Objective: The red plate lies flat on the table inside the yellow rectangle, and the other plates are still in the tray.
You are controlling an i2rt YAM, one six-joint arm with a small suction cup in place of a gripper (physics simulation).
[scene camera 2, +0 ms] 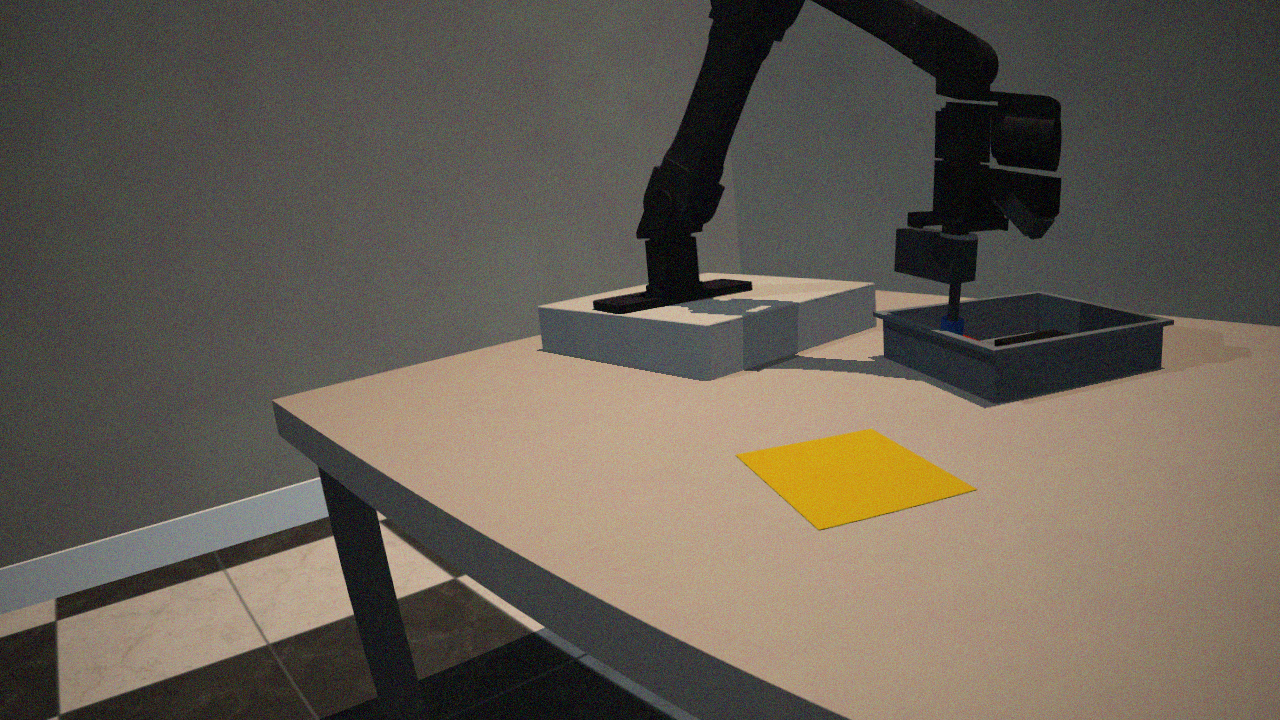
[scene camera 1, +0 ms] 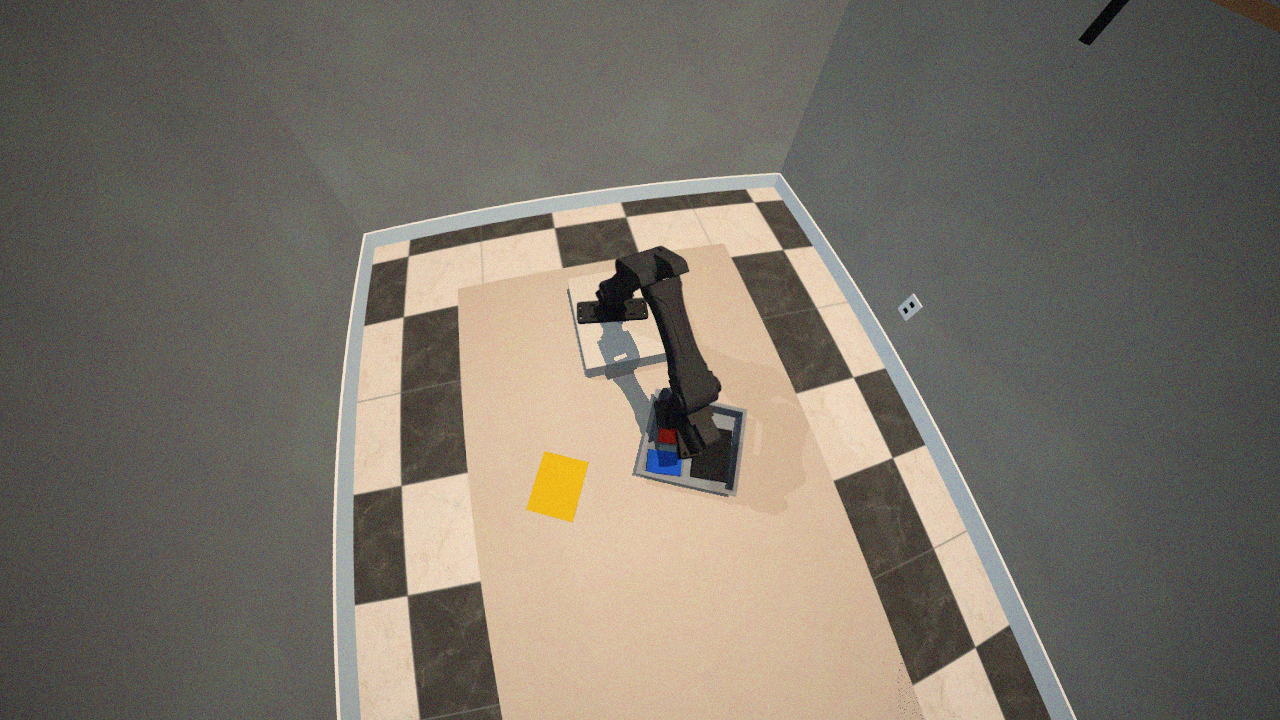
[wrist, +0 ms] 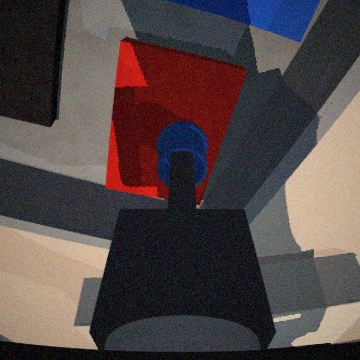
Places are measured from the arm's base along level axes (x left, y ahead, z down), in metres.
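Where they show: hand at its tool point: (wrist: 181,136); arm's base at its link origin: (scene camera 2: 675,298) (scene camera 1: 612,311).
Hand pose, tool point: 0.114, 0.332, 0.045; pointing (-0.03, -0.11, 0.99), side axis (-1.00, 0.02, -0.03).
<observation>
Things, the pixels of their centre, and the offset from my tool point, as dx, dy, dz. "pt": a spot on its surface instead. Level surfaces: height alone.
- red plate at the middle of its body: (wrist: 166,132) (scene camera 1: 671,425) +0.009, +0.006, -0.005
- grey tray at the middle of its body: (wrist: 63,43) (scene camera 2: 1021,338) (scene camera 1: 692,442) +0.055, +0.059, -0.013
- blue plate at the middle of its body: (scene camera 1: 664,462) -0.023, +0.097, +0.004
- black plate at the middle of its body: (scene camera 2: 1064,349) (scene camera 1: 711,453) +0.103, +0.088, +0.003
- yellow rectangle at a spot on its surface: (scene camera 2: 855,477) (scene camera 1: 555,490) pt -0.296, +0.137, +0.011
- table at its surface level: dz +0.012
The red plate (scene camera 1: 666,436) (wrist: 186,82) lies flat in the grey tray (scene camera 1: 736,447) (scene camera 2: 1056,362) (wrist: 53,200), at its corner nearest the arm's base. My blue suction cup (wrist: 182,143) (scene camera 2: 952,323) is down inside the tray and sits on the near half of the red plate. A blue plate (scene camera 1: 662,460) (wrist: 282,14) and a black plate (wrist: 25,61) (scene camera 2: 1025,337) also lie in the tray. The yellow rectangle (scene camera 1: 556,485) (scene camera 2: 855,477) lies bare on the table, well apart from the tray. In scene camera 2 the tray's wall hides the red plate.
The arm stands on a white base block (scene camera 1: 595,353) (scene camera 2: 680,345) at the back of the table (scene camera 2: 536,447). The tray's walls stand close around the cup. The floor is checkered tile.
</observation>
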